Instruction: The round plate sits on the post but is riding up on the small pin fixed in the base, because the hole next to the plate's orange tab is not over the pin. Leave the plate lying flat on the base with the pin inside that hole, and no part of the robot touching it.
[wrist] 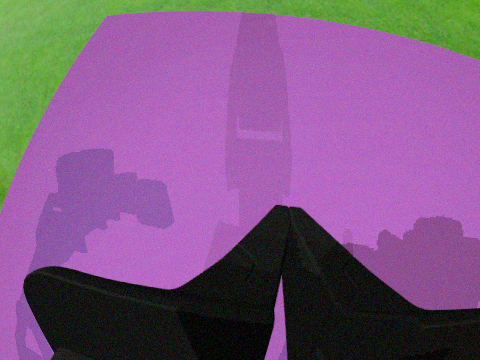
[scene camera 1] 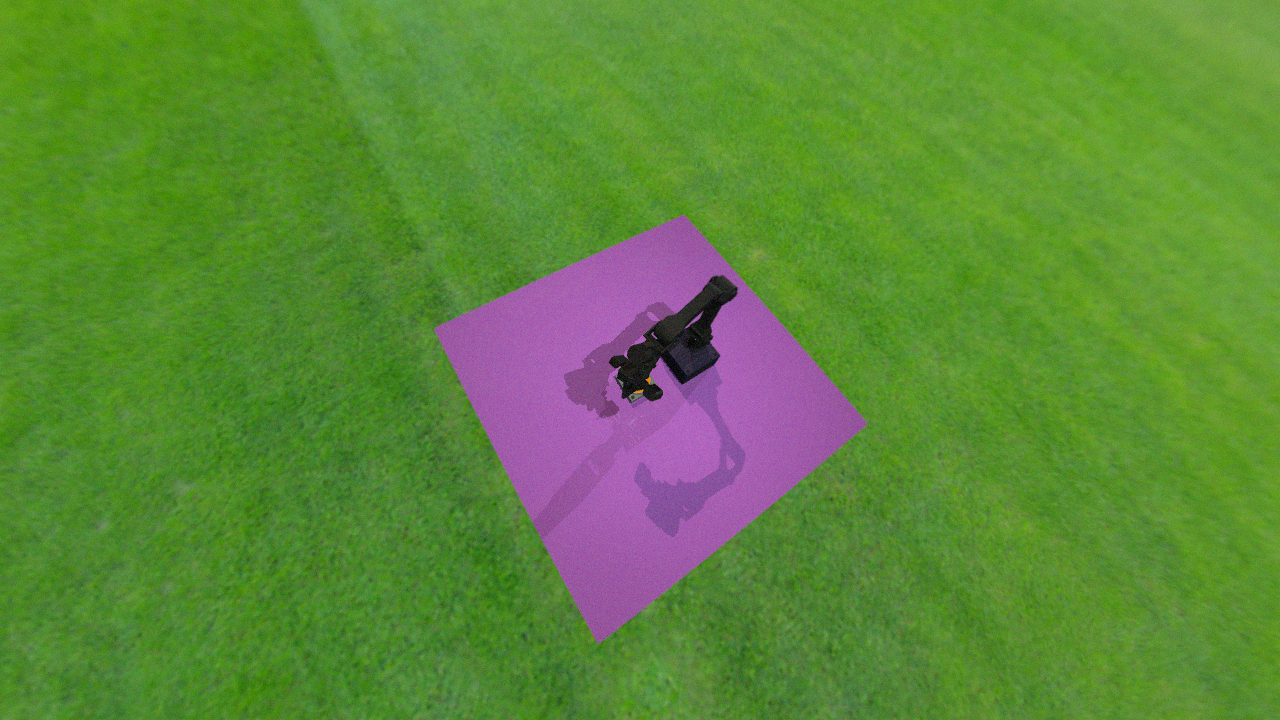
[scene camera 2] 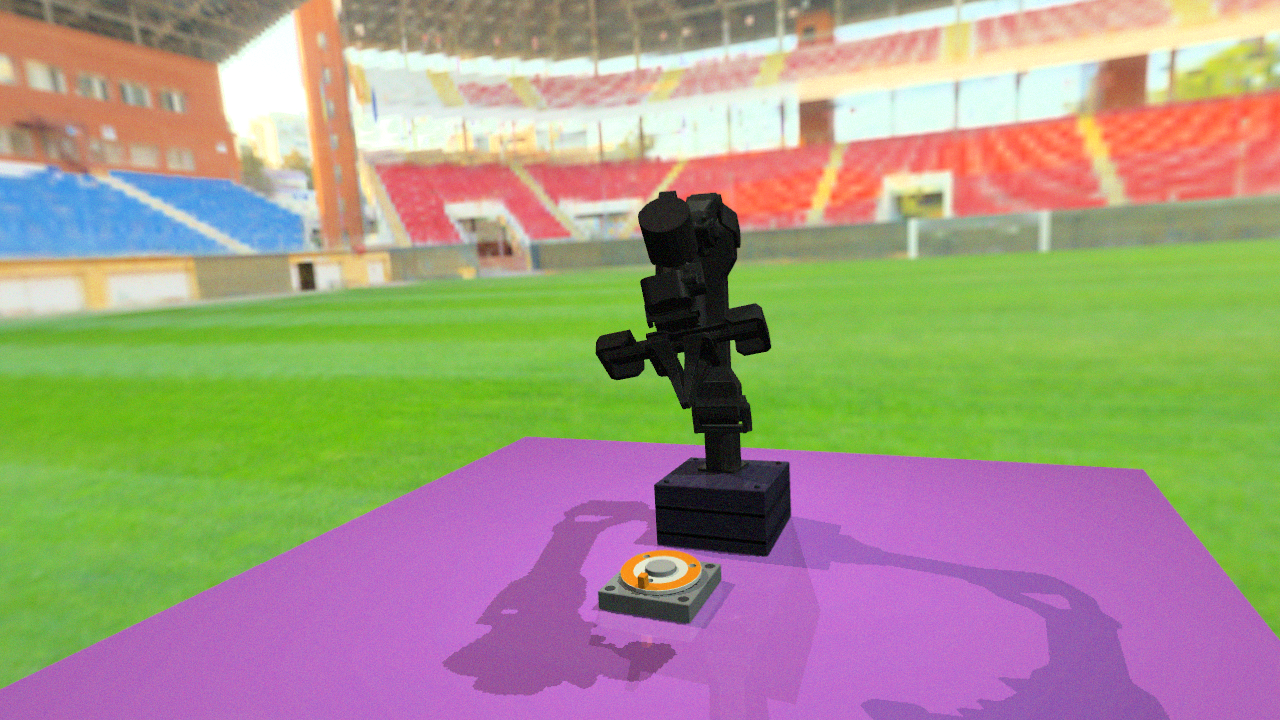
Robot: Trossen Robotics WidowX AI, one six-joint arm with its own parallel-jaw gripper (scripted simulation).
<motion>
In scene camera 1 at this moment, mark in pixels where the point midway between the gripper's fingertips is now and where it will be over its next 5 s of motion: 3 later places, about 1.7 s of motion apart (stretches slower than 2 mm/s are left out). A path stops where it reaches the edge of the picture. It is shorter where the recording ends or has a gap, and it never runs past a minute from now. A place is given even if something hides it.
My gripper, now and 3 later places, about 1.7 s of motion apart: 622,398; 624,382; 631,368; 645,369
</motion>
